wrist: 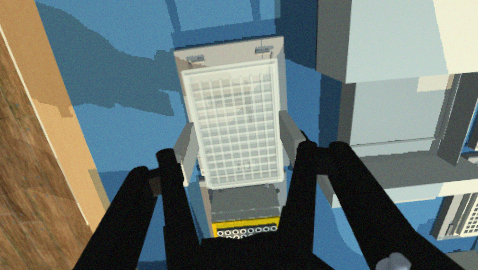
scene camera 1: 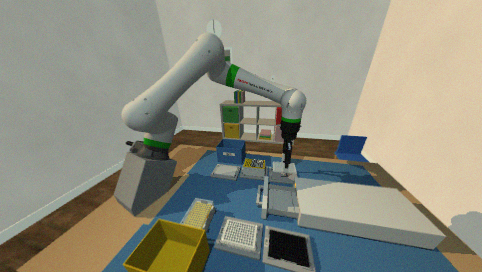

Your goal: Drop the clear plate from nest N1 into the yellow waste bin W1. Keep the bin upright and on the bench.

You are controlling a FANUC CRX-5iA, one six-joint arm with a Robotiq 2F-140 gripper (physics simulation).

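Places are measured from the arm's base along level axes (x right, y ahead, z up), in centimetres.
Pixels of known places: gripper, fingertip midpoint: [wrist: 237, 129] [scene camera 1: 284, 167]; arm's base, link origin: [scene camera 1: 153, 156].
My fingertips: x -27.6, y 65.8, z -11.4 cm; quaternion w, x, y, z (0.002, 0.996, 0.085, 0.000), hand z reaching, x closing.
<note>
For each thing: its middle in the pictures, then the offset to it from my fingertips. "*": a spot on its surface instead.
- clear plate, body centre: [wrist: 238, 131] [scene camera 1: 284, 167] dy -0.2, dx +0.0, dz -0.1 cm
- nest N1, body centre: [wrist: 237, 113] [scene camera 1: 282, 175] dy -0.3, dx +0.1, dz -6.0 cm
- yellow waste bin W1, body centre: [scene camera 1: 172, 256] dy -29.4, dx +55.4, dz -0.8 cm
- open drawer, surface spot: [scene camera 1: 283, 200] * dy +1.4, dx +18.9, dz -5.4 cm
- yellow-topped rack, body centre: [wrist: 248, 238] [scene camera 1: 254, 167] dy -17.4, dx +2.3, dz -2.3 cm
- blue bin, body centre: [scene camera 1: 231, 151] dy -37.1, dx -8.6, dz -0.8 cm
- yellow-welled plate, body centre: [scene camera 1: 198, 217] dy -30.9, dx +40.2, dz -3.3 cm
- white plate, body centre: [scene camera 1: 240, 233] dy -12.8, dx +39.9, dz -4.8 cm
- black plate, body centre: [scene camera 1: 287, 246] dy +4.4, dx +38.4, dz -4.8 cm
The clear plate [scene camera 1: 283, 168] [wrist: 237, 125] is a pale, see-through gridded plate. My gripper [scene camera 1: 286, 171] [wrist: 237, 129] is shut on its two long sides, with the fingers pointing down. The plate is level and a little above nest N1 [wrist: 227, 50], a light grey holder whose far edge and corner clips show in the wrist view; the plate hides its middle. The yellow waste bin W1 [scene camera 1: 201, 247] stands upright on the bench at the front left in the scene view, far from the gripper, with its open top up.
A large white instrument [scene camera 1: 360, 205] [wrist: 400, 40] with an open drawer [scene camera 1: 283, 200] stands beside the nest. A yellow-topped rack [scene camera 1: 255, 164] [wrist: 245, 223] and a blue bin [scene camera 1: 230, 151] are near it. A yellow-welled plate [scene camera 1: 199, 214], white plate [scene camera 1: 241, 234] and black plate [scene camera 1: 286, 247] lie near W1.
</note>
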